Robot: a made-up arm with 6 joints. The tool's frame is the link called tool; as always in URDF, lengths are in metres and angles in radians.
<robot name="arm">
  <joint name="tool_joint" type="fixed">
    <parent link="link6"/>
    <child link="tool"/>
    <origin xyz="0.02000 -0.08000 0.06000" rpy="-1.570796 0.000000 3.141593"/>
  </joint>
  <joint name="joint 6" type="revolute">
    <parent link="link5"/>
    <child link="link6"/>
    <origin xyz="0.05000 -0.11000 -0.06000" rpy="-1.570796 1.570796 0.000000"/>
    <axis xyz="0 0 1"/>
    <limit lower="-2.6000" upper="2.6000"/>
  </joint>
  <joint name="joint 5" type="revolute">
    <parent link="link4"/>
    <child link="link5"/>
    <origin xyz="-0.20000 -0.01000 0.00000" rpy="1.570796 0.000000 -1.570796"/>
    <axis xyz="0 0 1"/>
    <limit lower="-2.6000" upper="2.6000"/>
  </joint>
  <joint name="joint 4" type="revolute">
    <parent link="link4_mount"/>
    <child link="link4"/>
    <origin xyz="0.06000 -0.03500 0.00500" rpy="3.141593 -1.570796 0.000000"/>
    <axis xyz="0 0 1"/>
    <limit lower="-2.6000" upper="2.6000"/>
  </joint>
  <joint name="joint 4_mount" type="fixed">
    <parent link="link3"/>
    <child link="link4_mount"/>
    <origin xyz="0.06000 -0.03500 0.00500" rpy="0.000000 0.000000 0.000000"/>
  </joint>
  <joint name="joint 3" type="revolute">
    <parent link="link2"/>
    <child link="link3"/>
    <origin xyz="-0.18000 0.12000 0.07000" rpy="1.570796 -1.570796 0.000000"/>
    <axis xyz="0 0 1"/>
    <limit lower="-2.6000" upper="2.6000"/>
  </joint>
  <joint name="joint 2" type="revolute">
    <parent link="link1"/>
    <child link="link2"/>
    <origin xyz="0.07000 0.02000 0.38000" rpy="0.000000 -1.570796 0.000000"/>
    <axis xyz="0 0 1"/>
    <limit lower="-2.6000" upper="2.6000"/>
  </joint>
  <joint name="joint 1" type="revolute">
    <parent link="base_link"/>
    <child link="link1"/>
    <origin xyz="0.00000 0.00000 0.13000" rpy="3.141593 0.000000 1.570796"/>
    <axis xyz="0 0 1"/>
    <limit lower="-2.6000" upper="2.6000"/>
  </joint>
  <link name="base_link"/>
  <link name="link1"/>
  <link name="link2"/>
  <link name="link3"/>
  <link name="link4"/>
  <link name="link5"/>
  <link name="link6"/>
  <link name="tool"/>
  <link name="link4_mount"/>
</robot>
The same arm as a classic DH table. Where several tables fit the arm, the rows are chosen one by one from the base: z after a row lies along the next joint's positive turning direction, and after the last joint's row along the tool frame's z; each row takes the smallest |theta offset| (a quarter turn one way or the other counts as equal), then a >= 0, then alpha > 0; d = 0 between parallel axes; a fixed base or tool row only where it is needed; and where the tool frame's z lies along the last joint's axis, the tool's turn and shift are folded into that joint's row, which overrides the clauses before.
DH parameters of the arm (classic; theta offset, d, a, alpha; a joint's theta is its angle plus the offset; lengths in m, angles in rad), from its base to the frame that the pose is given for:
base (fixed): 0 0 0 3.1416
joint 1: 0 0.25 0.02 -1.5708
joint 2: 1.5708 0 0.18 -1.5708
joint 3: 0 -0.11 -0.07 1.5708
joint 4: 0 0.12 0.01 1.5708
joint 5: 0 0.14 0.05 -1.5708
joint 6: 1.5708 -0.05 0.02 1.5708
tool (fixed): 3.1416 0.08 0 0
Joint limits (rad, base to tool): -2.6..2.6 -2.6..2.6 -2.6..2.6 -2.6..2.6 -2.6..2.6 -2.6..2.6

